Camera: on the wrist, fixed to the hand. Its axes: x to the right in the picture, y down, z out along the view.
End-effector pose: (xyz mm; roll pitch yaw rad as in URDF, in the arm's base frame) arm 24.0 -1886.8 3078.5 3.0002 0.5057 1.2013
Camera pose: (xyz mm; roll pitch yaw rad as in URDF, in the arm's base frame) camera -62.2 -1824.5 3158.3 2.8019 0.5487 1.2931
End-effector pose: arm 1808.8 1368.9 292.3 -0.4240 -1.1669 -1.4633
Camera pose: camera 1692.0 1315.2 258.4 -0.4947 -1.2263 -1.6499
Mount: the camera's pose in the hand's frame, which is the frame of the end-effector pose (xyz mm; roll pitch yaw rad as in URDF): -15.1 -90.2 -96.5 -0.2431 -0.0333 -0.0839
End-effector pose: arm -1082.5 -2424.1 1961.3 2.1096 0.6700 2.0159
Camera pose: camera -1186.5 -2506.0 1948.8 1.8781 0.7590 2.0357
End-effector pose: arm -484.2 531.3 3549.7 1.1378 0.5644 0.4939
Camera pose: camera -576.6 538.0 3454.4 0.8481 0.6251 0.4132
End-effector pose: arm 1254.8 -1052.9 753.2 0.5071 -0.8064 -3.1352
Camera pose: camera 1172.5 -1021.4 653.6 0.3539 -0.7907 3.0206
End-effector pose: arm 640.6 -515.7 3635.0 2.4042 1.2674 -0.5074
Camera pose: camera 709.6 -403.4 3652.6 2.3316 1.3451 -0.3295
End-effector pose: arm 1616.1 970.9 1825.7 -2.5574 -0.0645 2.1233
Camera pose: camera 1609.7 939.4 1954.7 -2.8084 -0.0827 2.2119
